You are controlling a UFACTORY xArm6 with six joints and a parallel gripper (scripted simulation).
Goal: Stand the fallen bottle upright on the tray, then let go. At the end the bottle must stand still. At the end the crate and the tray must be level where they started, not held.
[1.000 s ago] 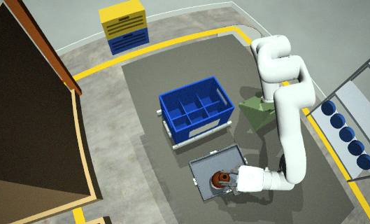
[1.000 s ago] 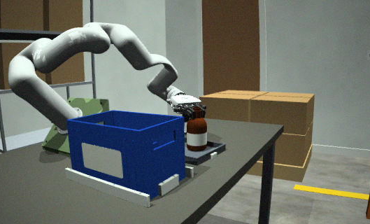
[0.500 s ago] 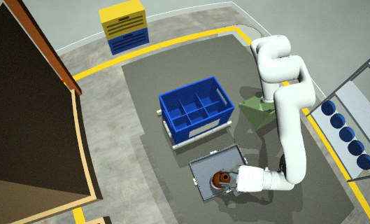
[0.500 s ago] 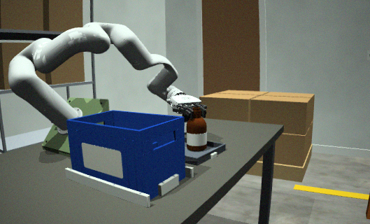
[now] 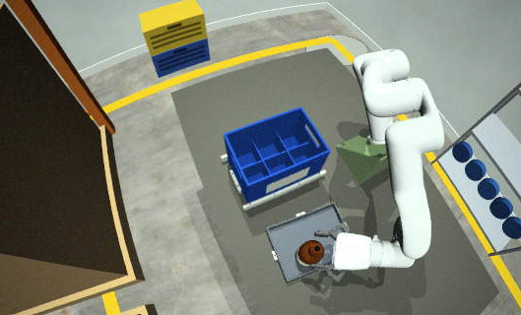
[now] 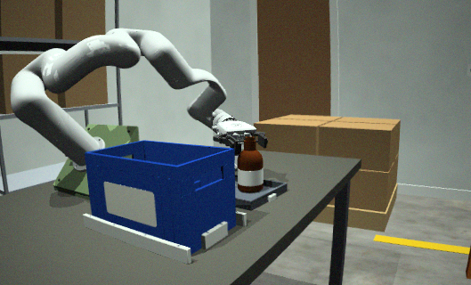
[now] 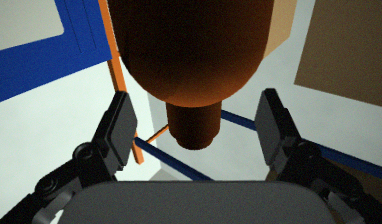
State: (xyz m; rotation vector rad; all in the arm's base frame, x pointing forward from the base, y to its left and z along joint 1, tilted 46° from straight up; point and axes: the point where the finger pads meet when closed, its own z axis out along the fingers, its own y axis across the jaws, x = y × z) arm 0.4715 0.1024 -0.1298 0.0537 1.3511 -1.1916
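The brown bottle lies 6 cm below my hand. From my hand the other things lie so: grey tray 4 cm behind, 3 cm to the right, 13 cm below; blue crate 8 cm behind, 32 cm to the right, 6 cm below.
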